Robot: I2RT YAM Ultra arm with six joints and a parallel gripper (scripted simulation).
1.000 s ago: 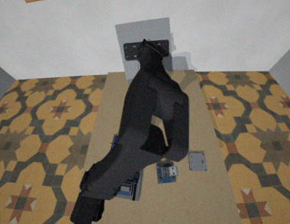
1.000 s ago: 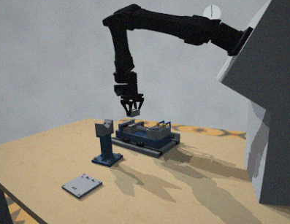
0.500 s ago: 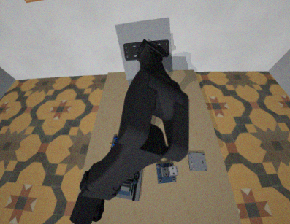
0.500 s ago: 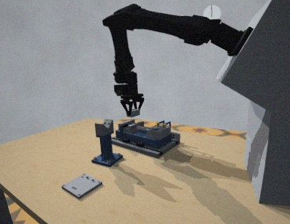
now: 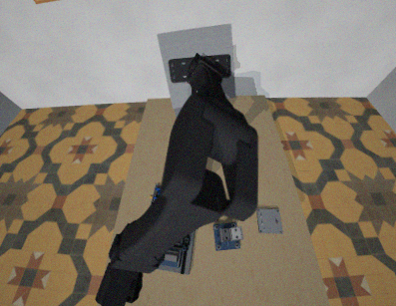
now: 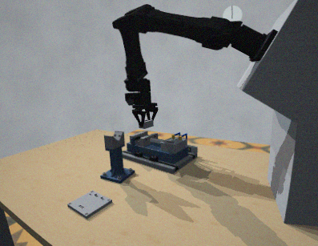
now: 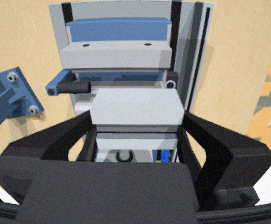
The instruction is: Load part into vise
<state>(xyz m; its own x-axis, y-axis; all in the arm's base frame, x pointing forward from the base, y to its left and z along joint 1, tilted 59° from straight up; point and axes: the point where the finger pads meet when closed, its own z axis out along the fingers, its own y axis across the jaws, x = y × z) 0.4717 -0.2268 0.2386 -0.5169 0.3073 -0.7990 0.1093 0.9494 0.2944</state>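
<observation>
Right now my hand is 1 cm below the part. Round my hand: fixed jaw 6 cm below, 3 cm ahead, 1 cm to the left; moving jaw 6 cm below, 3 cm to the left, 3 cm behind; work stop 6 cm to the left, 5 cm below, 2 cm ahead.
</observation>
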